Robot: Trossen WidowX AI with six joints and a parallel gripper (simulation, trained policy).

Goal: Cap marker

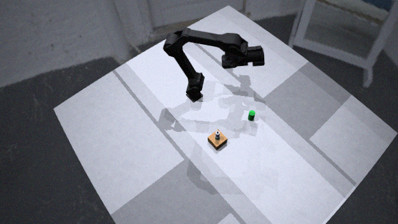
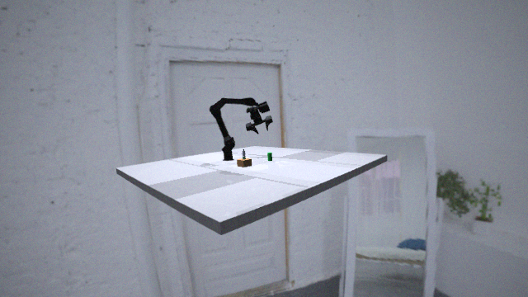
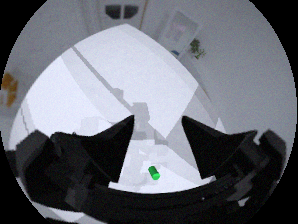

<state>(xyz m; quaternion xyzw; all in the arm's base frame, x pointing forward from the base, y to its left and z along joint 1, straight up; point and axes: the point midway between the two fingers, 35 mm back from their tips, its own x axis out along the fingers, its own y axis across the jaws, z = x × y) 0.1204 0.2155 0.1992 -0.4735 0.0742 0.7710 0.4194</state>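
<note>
Now: gripper tip 17 cm short of the green cap, 15 cm above it and 11 cm to the left of it. From my gripper tip the other things lie so: brown holder block 31 cm to the right, 16 cm ahead, 15 cm below.
</note>
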